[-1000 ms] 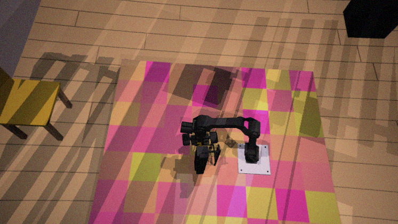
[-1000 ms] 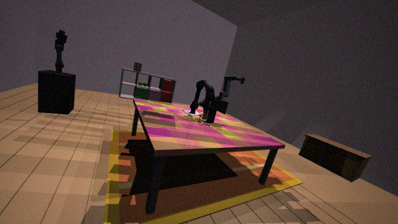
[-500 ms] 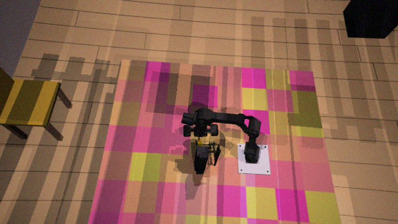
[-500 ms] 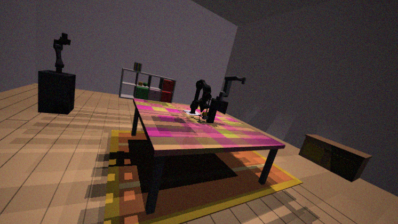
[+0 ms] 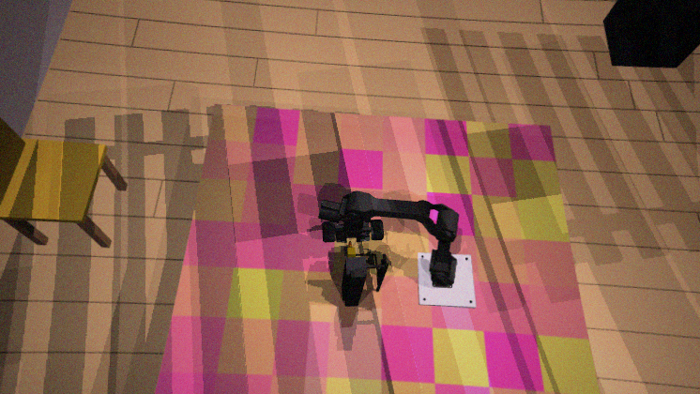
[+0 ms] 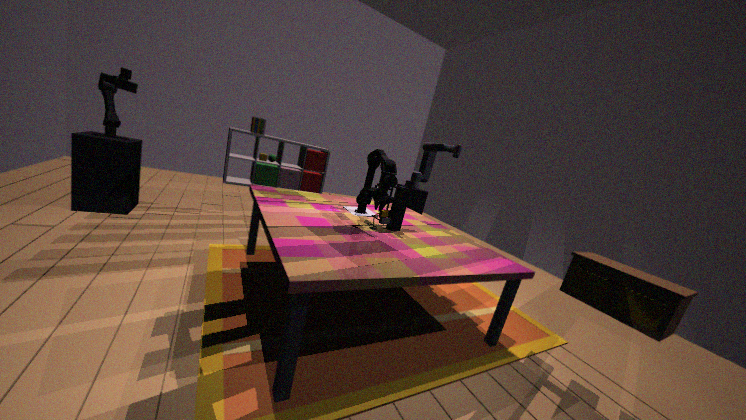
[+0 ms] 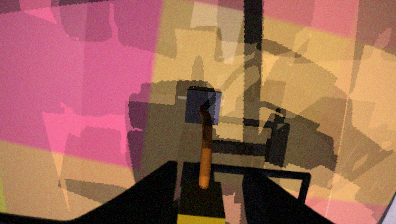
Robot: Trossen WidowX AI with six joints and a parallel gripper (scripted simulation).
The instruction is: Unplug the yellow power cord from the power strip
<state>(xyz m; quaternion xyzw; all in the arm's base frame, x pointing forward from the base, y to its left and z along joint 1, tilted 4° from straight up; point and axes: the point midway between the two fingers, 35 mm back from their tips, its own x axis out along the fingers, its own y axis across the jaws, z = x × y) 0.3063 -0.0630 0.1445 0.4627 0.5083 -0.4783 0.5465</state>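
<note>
Now: gripper tip 1 cm past the yellow plug and 6 cm to the right of it.
</note>
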